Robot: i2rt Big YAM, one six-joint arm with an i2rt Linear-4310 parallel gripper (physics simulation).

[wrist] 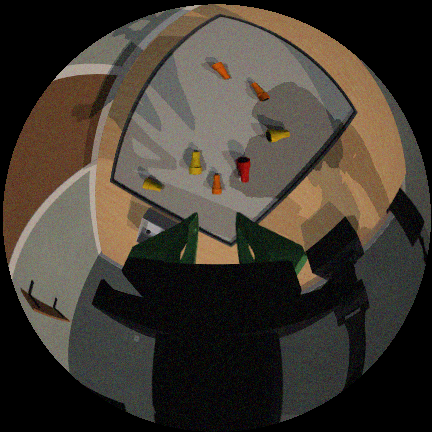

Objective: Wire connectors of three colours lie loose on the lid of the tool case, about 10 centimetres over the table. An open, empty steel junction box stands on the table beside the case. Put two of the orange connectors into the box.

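Places are measured from the arm's base along level axes (x right, y back, z down), in metres.
Pixels of known places: gripper, fingertip midpoint: (216,218); arm's base, link origin: (340,265).
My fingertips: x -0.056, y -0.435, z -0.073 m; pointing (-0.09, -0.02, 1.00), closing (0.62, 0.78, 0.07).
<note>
Ahead of a thing's pixels: the offset from my fingertips to its top centre. "spot": to the spot under its first point. Level surfaces: height alone.
Three orange connectors lie on the grey lid @(spot: dz +0.058, dx +0.150, dy -0.125 m) (215,40) of the tool case: one @(dz +0.046, dx +0.111, dy -0.087 m) (221,70) near the far corner, one @(dz +0.046, dx +0.116, dy -0.043 m) (260,92) right of it, and one @(dz +0.046, dx +0.003, dy -0.008 m) (217,184) near the close corner. The steel junction box @(dz +0.116, dx -0.232, dy -0.017 m) (154,229) stands on the table beyond the lid's lower left edge, partly hidden by the left green finger. My gripper (216,218) is partly open, its fingertips apart with nothing between them. The fingertips show just below the nearest orange connector in the view, over the lid's close corner.
A red connector @(dz +0.042, dx +0.036, dy +0.004 m) (244,169) lies right of the nearest orange one. Yellow connectors lie on the lid at the left (152,184), near the middle (195,163) and at the right (278,135). The wooden table @(dz +0.154 m) (387,145) surrounds the case. A black jointed part (335,247) shows at the right.
</note>
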